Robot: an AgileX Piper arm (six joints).
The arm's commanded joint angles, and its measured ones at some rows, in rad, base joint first. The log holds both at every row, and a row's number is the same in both.
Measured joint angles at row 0: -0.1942 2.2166 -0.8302 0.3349 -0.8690 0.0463
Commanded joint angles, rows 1 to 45: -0.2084 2.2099 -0.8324 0.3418 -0.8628 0.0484; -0.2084 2.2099 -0.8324 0.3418 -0.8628 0.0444; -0.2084 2.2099 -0.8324 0.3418 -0.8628 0.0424; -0.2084 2.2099 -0.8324 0.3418 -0.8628 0.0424; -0.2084 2.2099 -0.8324 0.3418 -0.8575 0.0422; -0.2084 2.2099 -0.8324 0.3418 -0.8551 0.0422; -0.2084 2.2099 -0.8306 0.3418 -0.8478 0.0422; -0.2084 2.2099 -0.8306 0.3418 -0.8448 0.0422; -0.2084 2.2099 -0.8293 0.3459 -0.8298 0.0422; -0.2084 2.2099 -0.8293 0.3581 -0.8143 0.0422; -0.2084 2.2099 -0.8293 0.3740 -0.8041 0.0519; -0.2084 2.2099 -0.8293 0.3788 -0.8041 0.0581; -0.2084 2.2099 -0.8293 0.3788 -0.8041 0.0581; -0.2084 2.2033 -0.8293 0.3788 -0.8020 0.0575; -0.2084 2.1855 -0.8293 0.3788 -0.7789 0.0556; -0.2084 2.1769 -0.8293 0.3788 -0.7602 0.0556; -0.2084 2.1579 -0.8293 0.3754 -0.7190 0.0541; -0.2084 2.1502 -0.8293 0.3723 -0.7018 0.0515; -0.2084 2.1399 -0.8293 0.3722 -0.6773 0.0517; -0.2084 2.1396 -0.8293 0.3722 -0.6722 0.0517; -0.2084 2.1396 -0.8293 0.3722 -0.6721 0.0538; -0.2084 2.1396 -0.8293 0.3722 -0.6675 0.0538; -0.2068 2.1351 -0.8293 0.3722 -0.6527 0.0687; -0.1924 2.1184 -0.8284 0.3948 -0.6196 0.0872; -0.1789 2.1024 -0.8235 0.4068 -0.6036 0.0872; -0.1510 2.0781 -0.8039 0.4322 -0.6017 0.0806; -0.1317 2.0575 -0.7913 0.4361 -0.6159 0.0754; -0.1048 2.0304 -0.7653 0.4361 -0.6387 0.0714; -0.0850 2.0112 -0.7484 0.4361 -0.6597 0.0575; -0.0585 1.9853 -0.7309 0.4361 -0.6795 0.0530; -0.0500 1.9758 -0.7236 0.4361 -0.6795 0.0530; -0.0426 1.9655 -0.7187 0.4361 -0.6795 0.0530; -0.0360 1.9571 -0.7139 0.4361 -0.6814 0.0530; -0.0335 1.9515 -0.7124 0.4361 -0.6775 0.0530; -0.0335 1.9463 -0.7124 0.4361 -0.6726 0.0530; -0.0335 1.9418 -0.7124 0.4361 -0.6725 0.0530; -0.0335 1.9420 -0.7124 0.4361 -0.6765 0.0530; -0.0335 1.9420 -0.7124 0.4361 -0.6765 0.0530; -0.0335 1.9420 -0.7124 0.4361 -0.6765 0.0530; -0.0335 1.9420 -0.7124 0.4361 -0.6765 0.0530; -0.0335 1.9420 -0.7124 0.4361 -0.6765 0.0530; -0.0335 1.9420 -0.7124 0.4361 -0.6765 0.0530; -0.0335 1.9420 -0.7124 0.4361 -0.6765 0.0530; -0.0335 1.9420 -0.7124 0.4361 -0.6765 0.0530; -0.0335 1.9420 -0.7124 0.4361 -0.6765 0.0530
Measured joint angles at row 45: -0.0359 1.9519 -0.7158 0.4333 -0.6611 0.0610
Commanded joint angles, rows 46 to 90: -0.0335 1.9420 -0.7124 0.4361 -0.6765 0.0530; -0.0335 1.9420 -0.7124 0.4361 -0.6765 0.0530; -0.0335 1.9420 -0.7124 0.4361 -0.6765 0.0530; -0.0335 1.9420 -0.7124 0.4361 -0.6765 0.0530; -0.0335 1.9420 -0.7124 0.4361 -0.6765 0.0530; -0.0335 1.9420 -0.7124 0.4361 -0.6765 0.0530; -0.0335 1.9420 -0.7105 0.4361 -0.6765 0.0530; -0.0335 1.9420 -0.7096 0.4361 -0.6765 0.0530; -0.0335 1.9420 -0.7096 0.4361 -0.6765 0.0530; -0.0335 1.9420 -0.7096 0.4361 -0.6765 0.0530; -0.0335 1.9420 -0.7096 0.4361 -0.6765 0.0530; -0.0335 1.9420 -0.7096 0.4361 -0.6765 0.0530; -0.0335 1.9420 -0.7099 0.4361 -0.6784 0.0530; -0.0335 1.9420 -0.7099 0.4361 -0.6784 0.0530; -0.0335 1.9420 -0.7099 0.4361 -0.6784 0.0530; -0.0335 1.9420 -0.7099 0.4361 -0.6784 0.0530; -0.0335 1.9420 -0.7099 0.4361 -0.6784 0.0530; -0.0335 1.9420 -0.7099 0.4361 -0.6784 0.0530; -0.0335 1.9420 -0.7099 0.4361 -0.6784 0.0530; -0.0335 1.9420 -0.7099 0.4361 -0.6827 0.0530; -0.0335 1.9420 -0.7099 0.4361 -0.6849 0.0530; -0.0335 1.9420 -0.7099 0.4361 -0.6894 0.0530; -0.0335 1.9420 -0.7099 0.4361 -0.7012 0.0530; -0.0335 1.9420 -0.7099 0.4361 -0.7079 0.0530; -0.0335 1.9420 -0.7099 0.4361 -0.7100 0.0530; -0.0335 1.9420 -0.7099 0.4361 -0.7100 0.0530; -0.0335 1.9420 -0.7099 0.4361 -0.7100 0.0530; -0.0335 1.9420 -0.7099 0.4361 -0.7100 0.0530; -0.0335 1.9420 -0.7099 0.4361 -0.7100 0.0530; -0.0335 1.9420 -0.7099 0.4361 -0.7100 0.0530; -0.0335 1.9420 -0.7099 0.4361 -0.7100 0.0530; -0.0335 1.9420 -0.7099 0.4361 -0.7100 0.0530; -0.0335 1.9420 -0.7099 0.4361 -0.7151 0.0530; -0.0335 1.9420 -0.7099 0.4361 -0.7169 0.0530; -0.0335 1.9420 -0.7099 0.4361 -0.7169 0.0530; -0.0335 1.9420 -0.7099 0.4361 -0.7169 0.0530; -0.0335 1.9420 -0.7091 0.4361 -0.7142 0.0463; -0.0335 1.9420 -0.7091 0.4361 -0.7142 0.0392; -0.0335 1.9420 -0.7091 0.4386 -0.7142 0.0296; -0.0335 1.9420 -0.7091 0.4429 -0.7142 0.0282; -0.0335 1.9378 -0.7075 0.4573 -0.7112 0.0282; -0.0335 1.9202 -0.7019 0.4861 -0.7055 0.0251; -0.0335 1.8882 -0.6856 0.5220 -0.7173 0.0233; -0.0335 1.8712 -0.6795 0.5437 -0.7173 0.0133; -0.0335 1.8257 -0.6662 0.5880 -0.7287 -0.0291
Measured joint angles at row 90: -0.0359 1.9192 -0.6977 0.4976 -0.7023 0.0382
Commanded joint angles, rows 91 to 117: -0.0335 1.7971 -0.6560 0.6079 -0.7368 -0.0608; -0.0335 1.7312 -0.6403 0.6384 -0.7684 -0.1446; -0.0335 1.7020 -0.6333 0.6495 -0.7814 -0.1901; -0.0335 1.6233 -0.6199 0.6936 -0.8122 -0.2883; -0.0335 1.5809 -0.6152 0.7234 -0.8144 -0.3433; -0.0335 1.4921 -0.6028 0.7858 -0.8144 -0.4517; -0.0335 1.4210 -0.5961 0.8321 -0.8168 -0.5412; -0.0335 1.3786 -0.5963 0.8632 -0.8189 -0.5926; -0.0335 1.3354 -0.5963 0.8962 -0.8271 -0.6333; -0.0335 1.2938 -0.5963 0.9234 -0.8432 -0.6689; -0.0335 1.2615 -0.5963 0.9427 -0.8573 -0.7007; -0.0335 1.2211 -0.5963 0.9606 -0.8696 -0.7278; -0.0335 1.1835 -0.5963 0.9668 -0.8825 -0.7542; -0.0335 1.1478 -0.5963 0.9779 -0.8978 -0.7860; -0.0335 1.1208 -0.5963 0.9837 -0.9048 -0.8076; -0.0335 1.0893 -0.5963 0.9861 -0.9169 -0.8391; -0.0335 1.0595 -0.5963 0.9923 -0.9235 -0.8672; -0.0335 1.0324 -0.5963 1.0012 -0.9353 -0.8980; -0.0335 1.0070 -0.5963 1.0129 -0.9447 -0.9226; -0.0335 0.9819 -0.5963 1.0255 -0.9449 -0.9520; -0.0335 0.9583 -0.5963 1.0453 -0.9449 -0.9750; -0.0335 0.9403 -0.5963 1.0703 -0.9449 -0.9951; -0.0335 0.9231 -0.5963 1.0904 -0.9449 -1.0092; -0.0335 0.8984 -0.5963 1.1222 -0.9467 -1.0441; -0.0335 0.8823 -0.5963 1.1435 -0.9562 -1.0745; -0.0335 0.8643 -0.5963 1.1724 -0.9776 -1.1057; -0.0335 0.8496 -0.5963 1.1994 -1.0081 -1.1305
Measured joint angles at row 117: -0.0359 0.9104 -0.6046 1.1054 -0.9444 -1.0162
